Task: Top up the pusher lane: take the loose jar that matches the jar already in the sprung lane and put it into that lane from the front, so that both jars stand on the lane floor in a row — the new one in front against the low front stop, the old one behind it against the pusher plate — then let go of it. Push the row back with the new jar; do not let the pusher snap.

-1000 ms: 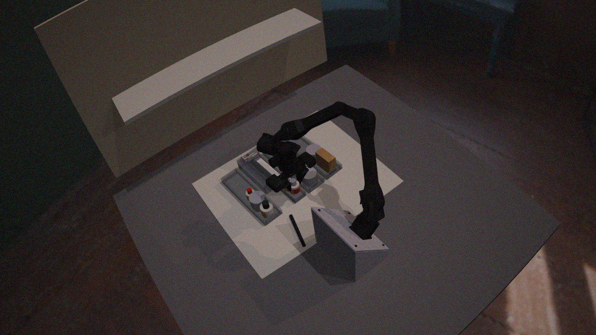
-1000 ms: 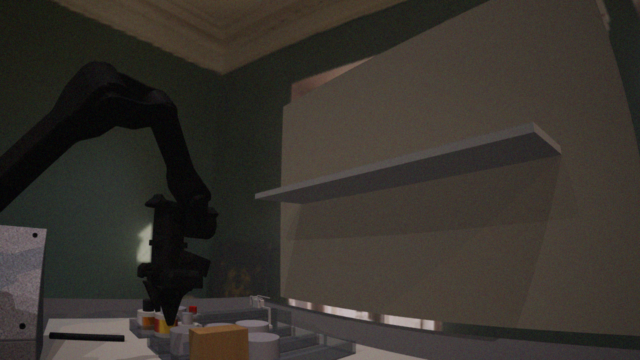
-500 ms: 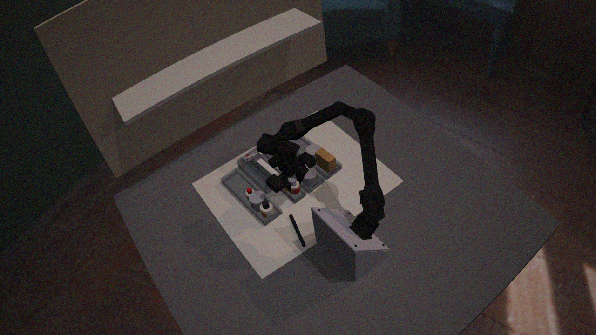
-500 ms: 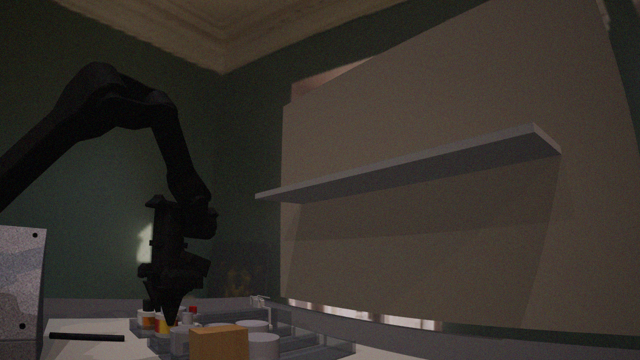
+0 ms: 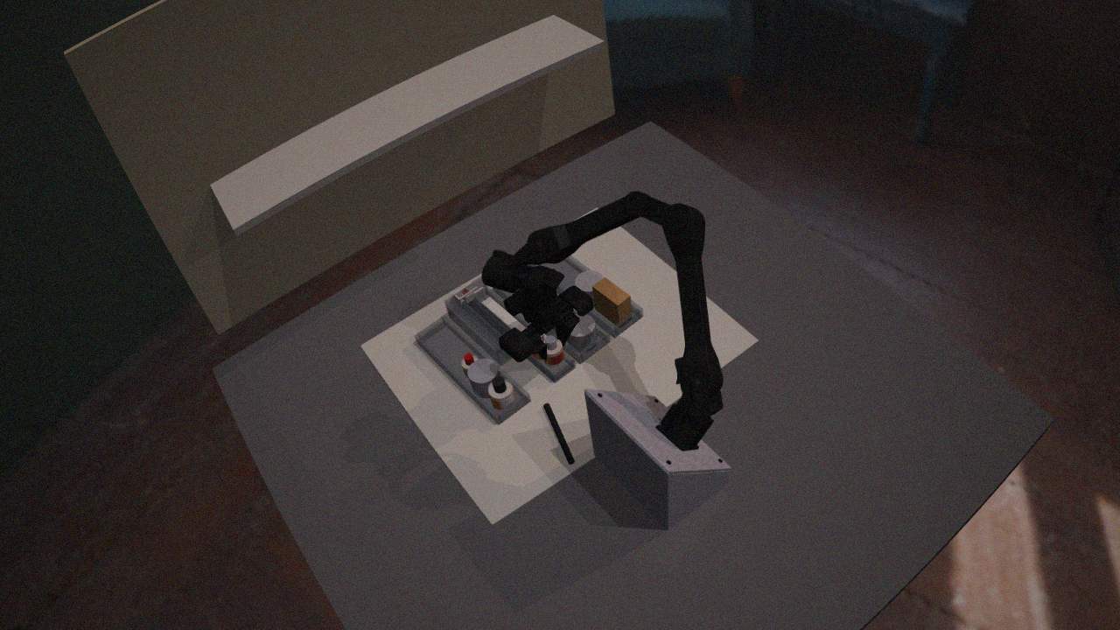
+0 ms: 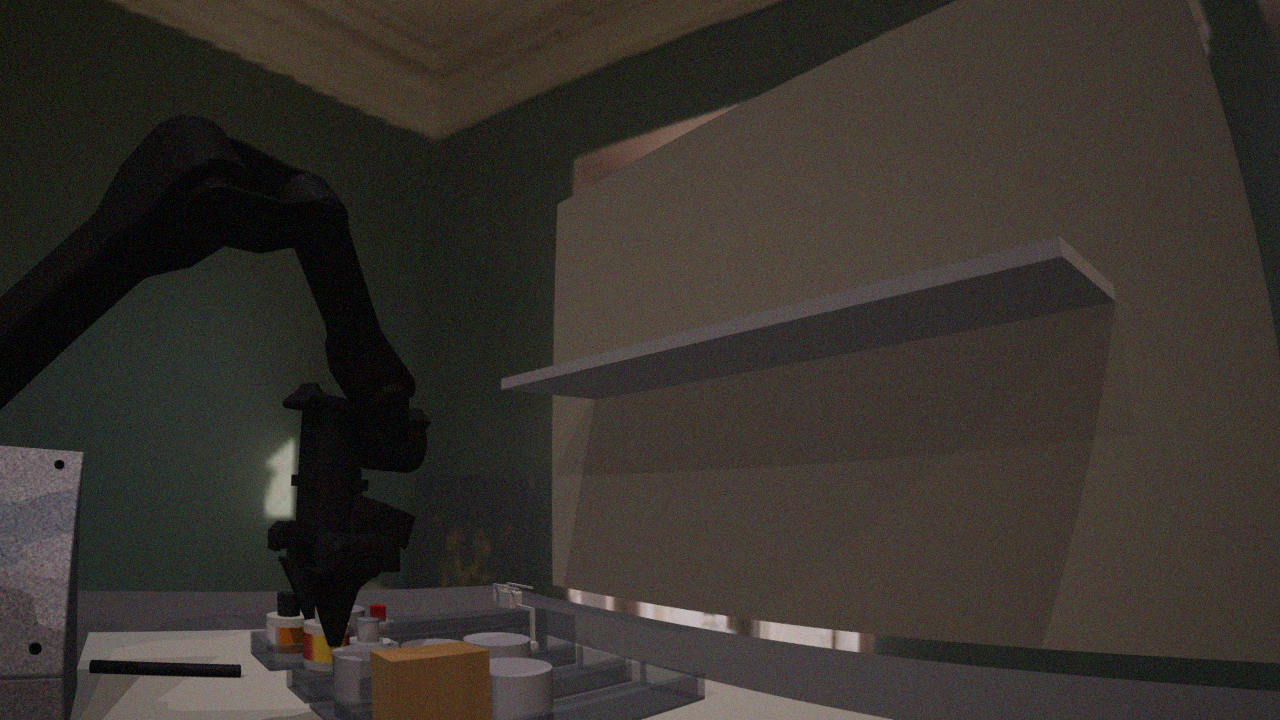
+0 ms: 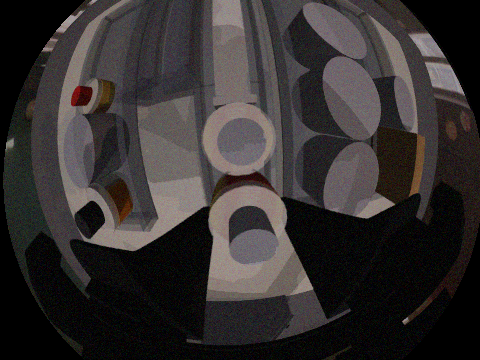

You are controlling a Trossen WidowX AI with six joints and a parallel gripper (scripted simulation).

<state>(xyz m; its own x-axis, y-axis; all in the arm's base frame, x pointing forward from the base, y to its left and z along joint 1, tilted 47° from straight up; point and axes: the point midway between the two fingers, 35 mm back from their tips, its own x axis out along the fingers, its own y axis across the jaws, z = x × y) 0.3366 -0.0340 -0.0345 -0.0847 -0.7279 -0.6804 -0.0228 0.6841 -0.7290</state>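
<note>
The black bar lies 13 cm behind my gripper tip, 10 cm to the left of it and 4 cm below it. Also, from my gripper tip: orange box: 17 cm to the right, 2 cm ahead, 1 cm below.
</note>
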